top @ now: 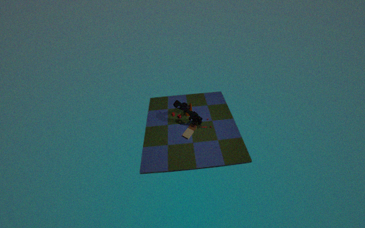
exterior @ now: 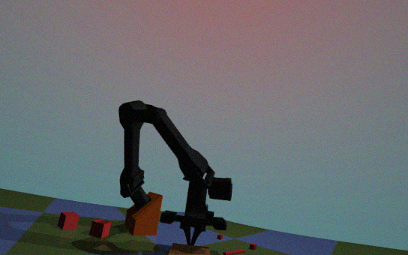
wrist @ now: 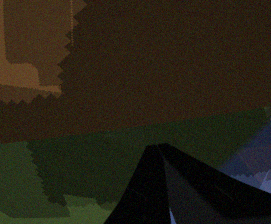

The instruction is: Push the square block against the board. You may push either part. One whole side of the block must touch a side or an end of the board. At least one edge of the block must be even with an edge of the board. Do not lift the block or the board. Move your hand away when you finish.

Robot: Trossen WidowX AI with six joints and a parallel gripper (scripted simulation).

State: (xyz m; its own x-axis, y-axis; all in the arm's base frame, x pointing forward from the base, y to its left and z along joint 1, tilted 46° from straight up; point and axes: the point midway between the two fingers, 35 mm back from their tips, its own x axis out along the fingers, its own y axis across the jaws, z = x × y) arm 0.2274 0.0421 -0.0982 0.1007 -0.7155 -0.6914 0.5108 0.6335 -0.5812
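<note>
Now: gripper tip 60 mm short of the brown flat block, 40 mm to the left of it and 10 mm below it. Also, from my gripper tip: tan flat block: 170 mm ahead, 100 mm to the right, 10 mm above; thin red bar: 130 mm to the left, 50 mm ahead.
</note>
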